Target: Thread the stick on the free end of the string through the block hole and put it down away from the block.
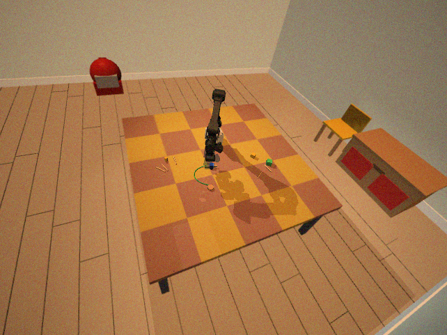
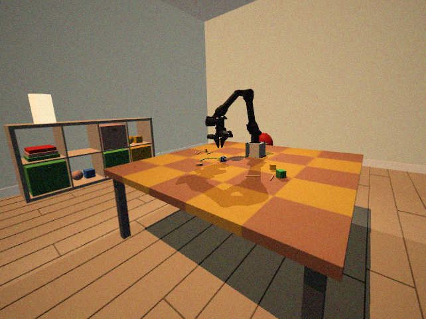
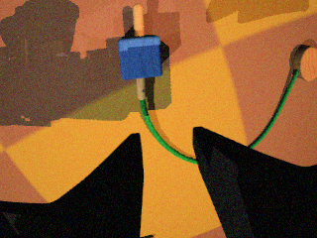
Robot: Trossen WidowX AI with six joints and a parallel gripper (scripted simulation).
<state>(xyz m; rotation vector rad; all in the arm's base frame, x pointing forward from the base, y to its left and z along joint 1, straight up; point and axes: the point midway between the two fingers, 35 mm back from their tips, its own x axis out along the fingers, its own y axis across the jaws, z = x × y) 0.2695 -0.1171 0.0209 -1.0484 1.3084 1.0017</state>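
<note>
Now: the blue cube 3 cm to the left of my gripper tip and 8 cm below it. From my gripper tip the other things lie so: round wooden button (18 cm ahead, 3 cm to the right, 8 cm below); thin wooden stick (2 cm to the left, 8 cm below); yellow cube (4 cm behind, 38 cm to the left, 7 cm below).
</note>
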